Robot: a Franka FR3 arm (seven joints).
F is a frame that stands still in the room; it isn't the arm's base.
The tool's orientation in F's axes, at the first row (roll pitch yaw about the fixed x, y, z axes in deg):
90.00 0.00 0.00
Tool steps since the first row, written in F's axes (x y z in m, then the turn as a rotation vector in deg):
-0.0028 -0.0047 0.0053 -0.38 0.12 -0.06
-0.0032 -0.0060 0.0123 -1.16 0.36 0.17
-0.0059 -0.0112 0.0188 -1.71 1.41 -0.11
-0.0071 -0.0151 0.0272 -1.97 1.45 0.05
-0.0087 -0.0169 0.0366 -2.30 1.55 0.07
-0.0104 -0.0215 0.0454 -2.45 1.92 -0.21
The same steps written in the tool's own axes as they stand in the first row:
-0.0028 0.0053 0.0047 -0.38 -0.06 -0.12
-0.0032 0.0123 0.0060 -1.16 0.17 -0.36
-0.0059 0.0188 0.0112 -1.71 -0.11 -1.41
-0.0071 0.0272 0.0151 -1.97 0.05 -1.45
-0.0087 0.0366 0.0169 -2.30 0.07 -1.55
-0.0104 0.0454 0.0215 -2.45 -0.21 -1.92

